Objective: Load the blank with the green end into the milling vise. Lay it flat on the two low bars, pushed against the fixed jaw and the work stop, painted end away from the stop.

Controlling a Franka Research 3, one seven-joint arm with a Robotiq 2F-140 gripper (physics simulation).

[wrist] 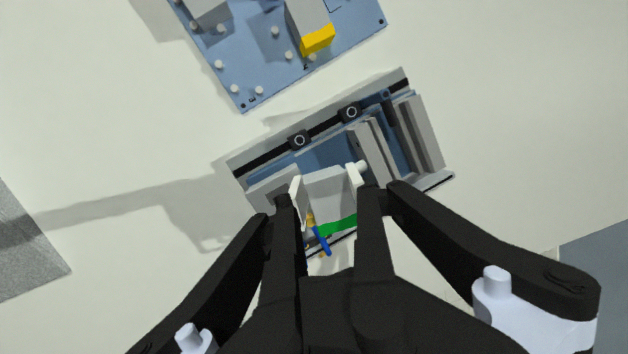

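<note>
My gripper [326, 181] is shut on the blank with the green end [327, 200], a light grey block between the two pale finger pads. Its green end [338, 225] points toward the lower edge of the view, partly behind the right finger. The blank is over the near part of the milling vise [330, 151]; its exact height above the vise cannot be told. Grey jaw-like bars [374, 150] [425, 132] stand right of the blank, and a grey block [272, 187] is at its left. A round pale pin [357, 166] shows by the right finger pad. The low bars' contact faces are hidden.
A blue board [270, 80] with pale pegs stands beyond the vise, carrying a yellow-ended blank [317, 40] and another grey block [207, 12]. A blue rod [321, 241] with yellow parts is beside the left finger. A grey speckled slab [30, 250] is at the left edge.
</note>
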